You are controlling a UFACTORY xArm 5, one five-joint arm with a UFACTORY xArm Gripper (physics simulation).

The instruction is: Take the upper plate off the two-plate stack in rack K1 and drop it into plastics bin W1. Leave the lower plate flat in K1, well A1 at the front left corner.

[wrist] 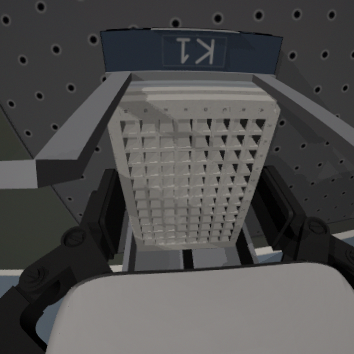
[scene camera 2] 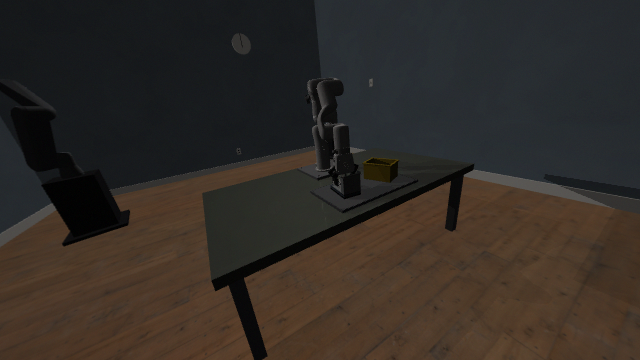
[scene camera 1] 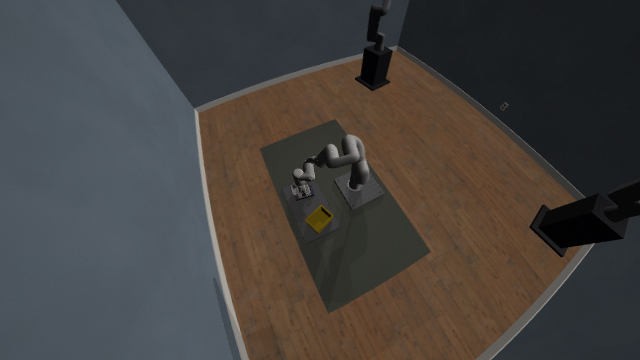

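Pixels of known places: gripper, fingertip midpoint: (wrist: 189, 184); arm's base, origin of the base link: (scene camera 2: 324, 169) (scene camera 1: 354, 185).
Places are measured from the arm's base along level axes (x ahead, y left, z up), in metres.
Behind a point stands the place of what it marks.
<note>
Rack K1 (wrist: 131, 51) @(x 0.312, y -0.206, z 0.017 m) (scene camera 2: 353, 185) @(x 0.463, y -0.214, z 0.054 m) stands on the dark perforated board, its blue label panel at the top of the wrist view. The pale upper plate (wrist: 185, 172) @(x 0.377, y -0.198, z 0.045 m) lies in the rack, its square wells facing up. Pale edges of the stack show along its far side; the lower plate is mostly hidden beneath it. My gripper (wrist: 189, 184) @(x 0.389, y -0.198, z 0.043 m) (scene camera 1: 302, 190) @(x 0.389, y -0.198, z 0.043 m) (scene camera 2: 345, 176) @(x 0.389, y -0.198, z 0.043 m) is open and empty, pointing down over the rack, with one black finger beside each long side of the stack, apart from it. The yellow plastics bin W1 (scene camera 1: 319, 220) @(x 0.417, y 0.074, z 0.001 m) (scene camera 2: 381, 172) @(x 0.460, y 0.029, z 0.049 m) stands on the same board.
The dark board (scene camera 1: 306, 237) @(x 0.573, y 0.123, z -0.004 m) (scene camera 2: 345, 205) @(x 0.494, y -0.311, z -0.005 m) lies on the long table (scene camera 1: 360, 270) @(x 0.395, y 0.546, z -0.018 m) (scene camera 2: 260, 220) @(x 0.274, y -0.632, z -0.018 m). Grey angled rack arms (wrist: 82, 120) @(x 0.319, y -0.215, z 0.083 m) rise on both sides of the stack. My arm's base plate (scene camera 1: 369, 200) @(x -0.009, y 0.182, z -0.001 m) is beside the board. Other arms on black pedestals (scene camera 1: 376, 65) (scene camera 2: 82, 205) stand away from the table.
</note>
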